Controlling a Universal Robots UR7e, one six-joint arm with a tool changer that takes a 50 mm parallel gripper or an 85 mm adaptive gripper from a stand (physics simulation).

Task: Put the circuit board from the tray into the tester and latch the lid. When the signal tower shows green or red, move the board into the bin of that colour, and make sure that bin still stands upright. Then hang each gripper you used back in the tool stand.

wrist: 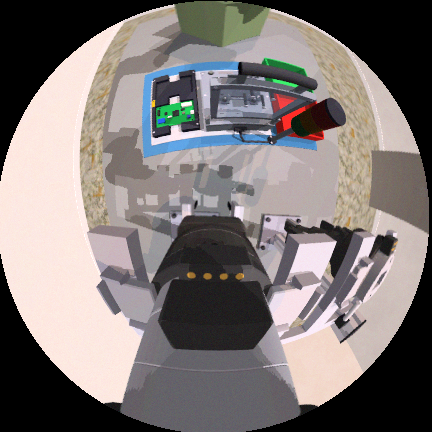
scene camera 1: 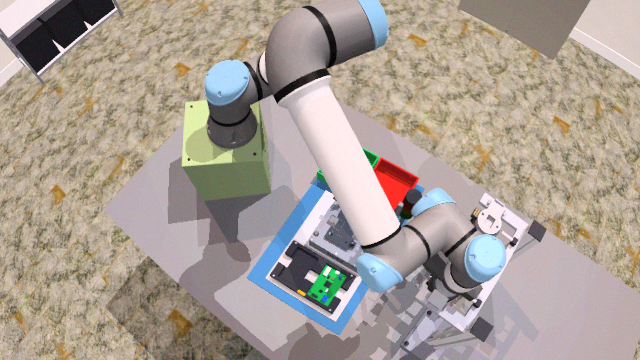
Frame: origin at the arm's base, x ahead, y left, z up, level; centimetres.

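Seen in the pictures: arm's base, link origin: (scene camera 1: 232, 127).
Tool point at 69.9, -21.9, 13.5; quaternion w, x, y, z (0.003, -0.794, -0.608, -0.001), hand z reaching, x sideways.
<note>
Offsets run from my tool point to a thing's top centre, as dx, dy, dz. "pt": to the spot under its first point. Level surfaces: height alone.
The green circuit board @[-27.0, -4.5, -33.3] (scene camera 1: 327, 285) (wrist: 175, 114) lies in the black tray @[pt -37.9, -0.6, -34.3] (scene camera 1: 299, 259) (wrist: 175, 88). The tester (scene camera 1: 332, 232) (wrist: 245, 104) stands beside the tray; its lid, with a black handle @[-17.2, +11.4, -8.0] (wrist: 277, 75), appears raised. The signal tower @[pt -14.3, +19.4, -10.2] (scene camera 1: 411, 201) (wrist: 320, 117) shows dark segments, none clearly lit. The red bin (scene camera 1: 392, 182) (wrist: 287, 107) and green bin @[-36.6, +34.1, -31.4] (scene camera 1: 371, 156) (wrist: 280, 65) stand upright. My slim parallel gripper (wrist: 213, 206) is on the arm, its fingers apart with nothing between them, at the tool stand (scene camera 1: 457, 320) (wrist: 310, 250). In scene camera 1 the arm hides the fingers.
Another black gripper (wrist: 340, 245) hangs in the stand at the right of the wrist view. Stand uprights rise on both sides of my gripper. A blue mat @[dz -35.9] (scene camera 1: 260, 267) (wrist: 148, 135) lies under the tray. The arm's green base block (scene camera 1: 230, 177) (wrist: 222, 22) stands beyond.
</note>
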